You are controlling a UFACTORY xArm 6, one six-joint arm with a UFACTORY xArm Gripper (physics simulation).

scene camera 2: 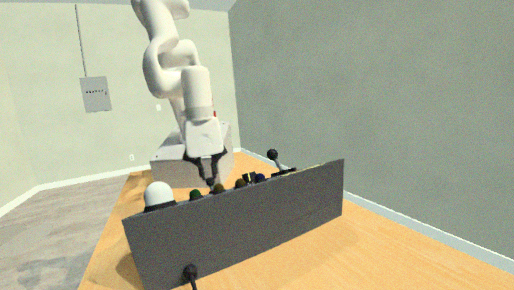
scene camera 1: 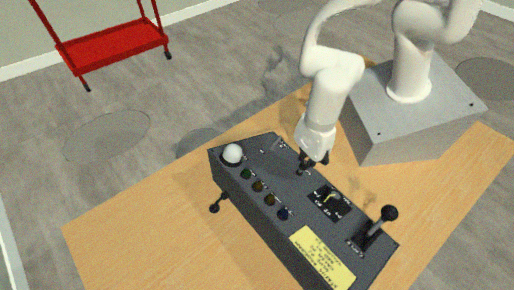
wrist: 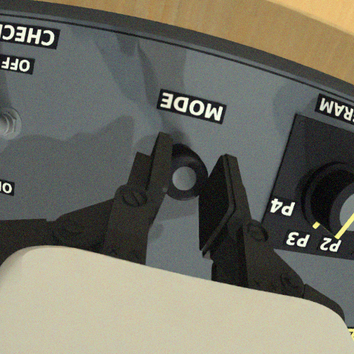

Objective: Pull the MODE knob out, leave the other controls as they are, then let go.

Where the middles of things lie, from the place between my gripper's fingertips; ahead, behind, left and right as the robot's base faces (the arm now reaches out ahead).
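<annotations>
The dark grey control panel (scene camera 2: 202, 235) is 12 cm ahead of my hand, 3 cm to the left of it and 3 cm below it. As for the mode knob (wrist: 188, 174), I see it 2 cm below my hand and 1 cm ahead of it. Going by their middles, the knob is the nearest to my hand of the things named here.
</annotations>
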